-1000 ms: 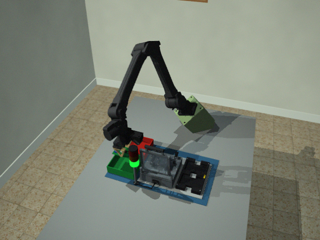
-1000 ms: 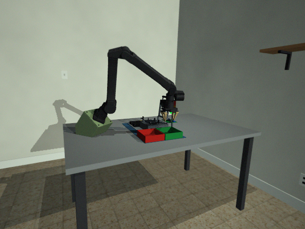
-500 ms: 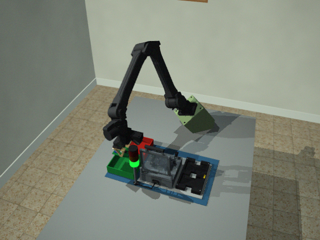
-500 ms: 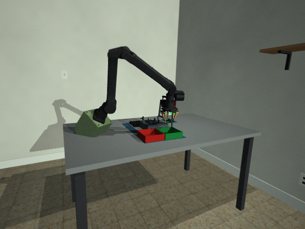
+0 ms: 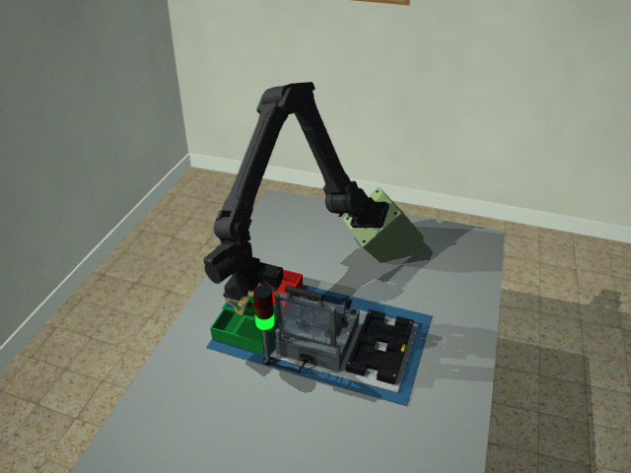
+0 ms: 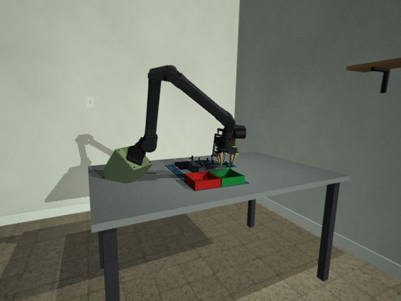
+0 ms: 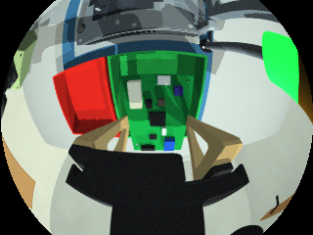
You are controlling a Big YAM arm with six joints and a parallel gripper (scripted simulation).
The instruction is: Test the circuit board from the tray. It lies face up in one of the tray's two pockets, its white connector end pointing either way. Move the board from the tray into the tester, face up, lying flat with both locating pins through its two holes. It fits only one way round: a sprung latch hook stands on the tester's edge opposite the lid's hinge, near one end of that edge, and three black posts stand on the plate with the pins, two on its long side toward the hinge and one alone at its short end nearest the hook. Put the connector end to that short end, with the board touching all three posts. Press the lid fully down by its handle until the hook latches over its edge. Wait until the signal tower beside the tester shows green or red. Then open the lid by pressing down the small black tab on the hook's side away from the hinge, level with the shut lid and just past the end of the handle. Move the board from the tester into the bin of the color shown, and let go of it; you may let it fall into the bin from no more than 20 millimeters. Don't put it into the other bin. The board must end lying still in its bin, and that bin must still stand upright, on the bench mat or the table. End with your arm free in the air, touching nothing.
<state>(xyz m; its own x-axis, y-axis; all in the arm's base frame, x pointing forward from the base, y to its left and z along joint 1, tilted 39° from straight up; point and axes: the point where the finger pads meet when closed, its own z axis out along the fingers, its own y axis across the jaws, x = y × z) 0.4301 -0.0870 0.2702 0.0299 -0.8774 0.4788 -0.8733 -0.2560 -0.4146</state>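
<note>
My hand is 90 mm above the green bin. The rest, counted from my hand: tester plate: 50 mm behind, 200 mm to the left, 30 mm below; green circuit board: right at my hand; red bin: 150 mm behind, 10 mm to the right, 90 mm below.
</note>
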